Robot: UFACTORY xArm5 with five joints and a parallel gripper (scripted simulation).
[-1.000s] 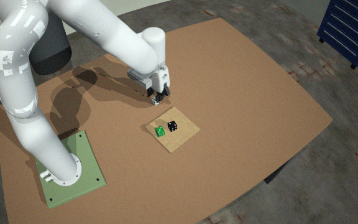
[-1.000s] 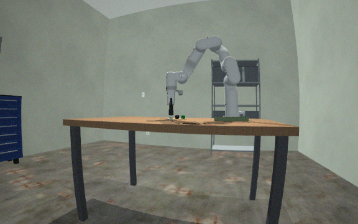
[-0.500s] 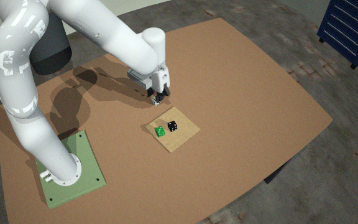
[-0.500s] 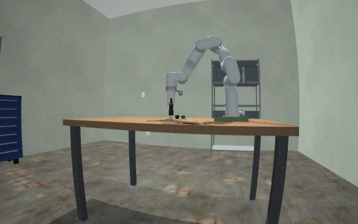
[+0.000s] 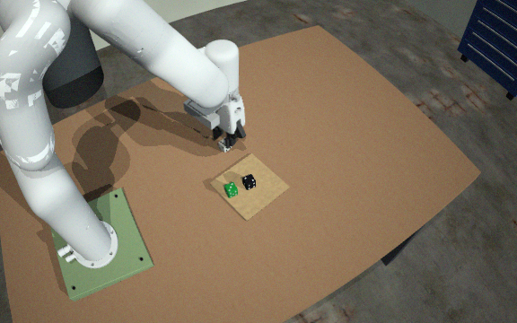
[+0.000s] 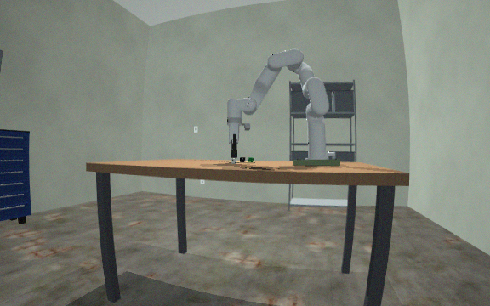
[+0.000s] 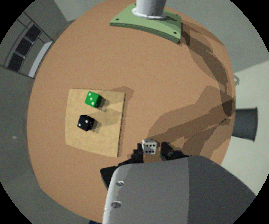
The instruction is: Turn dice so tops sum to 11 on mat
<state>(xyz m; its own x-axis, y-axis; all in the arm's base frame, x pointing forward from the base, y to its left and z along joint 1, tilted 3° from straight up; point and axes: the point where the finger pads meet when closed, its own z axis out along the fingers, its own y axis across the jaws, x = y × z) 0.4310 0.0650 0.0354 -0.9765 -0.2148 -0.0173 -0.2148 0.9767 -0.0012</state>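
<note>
Now: the white die 4 cm below my hand. Round my hand: tan mat 2 cm behind, 13 cm to the right, 5 cm below; green die 7 cm behind, 13 cm to the right, 3 cm below; black die 2 cm behind, 13 cm to the right, 3 cm below.
</note>
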